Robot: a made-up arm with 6 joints. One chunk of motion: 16 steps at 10 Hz.
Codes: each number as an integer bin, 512 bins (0 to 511) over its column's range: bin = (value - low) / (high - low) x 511, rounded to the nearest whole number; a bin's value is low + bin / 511 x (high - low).
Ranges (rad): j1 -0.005..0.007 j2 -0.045..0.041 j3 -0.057..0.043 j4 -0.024..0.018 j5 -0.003..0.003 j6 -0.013..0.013
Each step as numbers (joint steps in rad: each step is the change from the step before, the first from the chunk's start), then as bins.
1 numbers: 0.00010 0.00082 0.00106 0.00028 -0.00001 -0.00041
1 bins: 217 272 297 295 255 247
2 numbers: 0.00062 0.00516 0.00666 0.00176 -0.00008 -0.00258
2 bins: 239 298 325 313 249 205
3 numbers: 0.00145 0.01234 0.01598 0.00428 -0.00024 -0.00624
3 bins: 275 341 373 344 235 133
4 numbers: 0.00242 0.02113 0.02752 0.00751 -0.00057 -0.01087
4 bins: 316 393 432 383 207 42
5 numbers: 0.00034 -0.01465 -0.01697 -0.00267 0.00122 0.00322
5 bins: 227 180 205 260 359 319
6 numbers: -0.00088 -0.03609 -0.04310 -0.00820 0.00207 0.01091
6 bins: 175 53 71 192 432 470
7 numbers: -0.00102 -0.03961 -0.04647 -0.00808 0.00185 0.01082
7 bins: 169 32 54 194 413 468
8 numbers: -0.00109 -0.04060 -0.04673 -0.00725 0.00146 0.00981
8 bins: 167 26 52 204 380 448
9 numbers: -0.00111 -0.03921 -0.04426 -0.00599 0.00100 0.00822
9 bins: 166 34 65 219 341 417
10 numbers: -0.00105 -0.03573 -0.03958 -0.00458 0.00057 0.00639
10 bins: 168 55 89 236 304 381
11 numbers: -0.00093 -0.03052 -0.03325 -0.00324 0.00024 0.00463
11 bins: 173 86 121 253 276 346
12 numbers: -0.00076 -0.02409 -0.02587 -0.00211 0.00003 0.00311
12 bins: 181 124 159 266 258 317
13 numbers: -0.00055 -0.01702 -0.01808 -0.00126 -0.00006 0.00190
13 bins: 189 166 199 277 250 293
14 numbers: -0.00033 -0.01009 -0.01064 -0.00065 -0.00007 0.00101
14 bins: 199 207 237 284 250 275
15 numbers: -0.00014 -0.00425 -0.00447 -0.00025 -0.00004 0.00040
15 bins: 207 242 268 289 252 263
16 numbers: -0.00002 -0.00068 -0.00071 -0.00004 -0.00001 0.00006
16 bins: 212 263 288 292 255 257
